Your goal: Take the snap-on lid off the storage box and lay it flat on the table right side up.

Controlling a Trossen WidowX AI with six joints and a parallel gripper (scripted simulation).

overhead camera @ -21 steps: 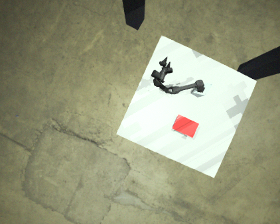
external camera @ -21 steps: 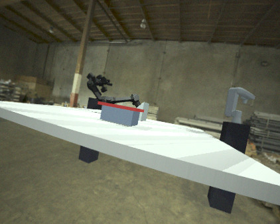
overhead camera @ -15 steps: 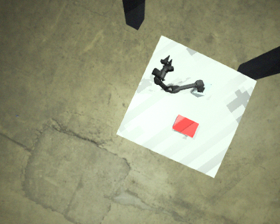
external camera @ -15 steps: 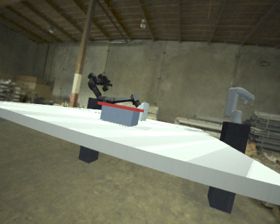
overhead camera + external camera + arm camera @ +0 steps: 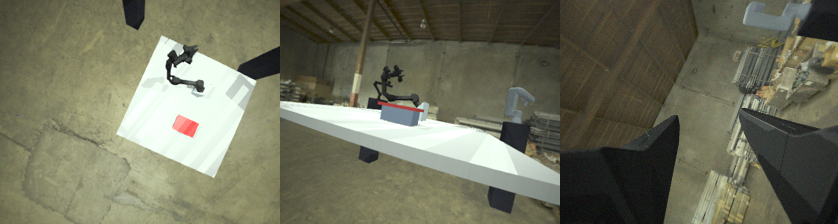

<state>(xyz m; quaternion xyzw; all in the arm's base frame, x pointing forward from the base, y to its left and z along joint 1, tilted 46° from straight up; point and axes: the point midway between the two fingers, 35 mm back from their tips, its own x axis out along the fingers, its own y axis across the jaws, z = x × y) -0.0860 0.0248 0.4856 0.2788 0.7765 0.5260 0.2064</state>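
My gripper tip is now 550 mm short of the red lid, 360 mm to the right of it and 390 mm above it. Round my gripper tip: storage box: 550 mm ahead, 360 mm to the left, 440 mm below.
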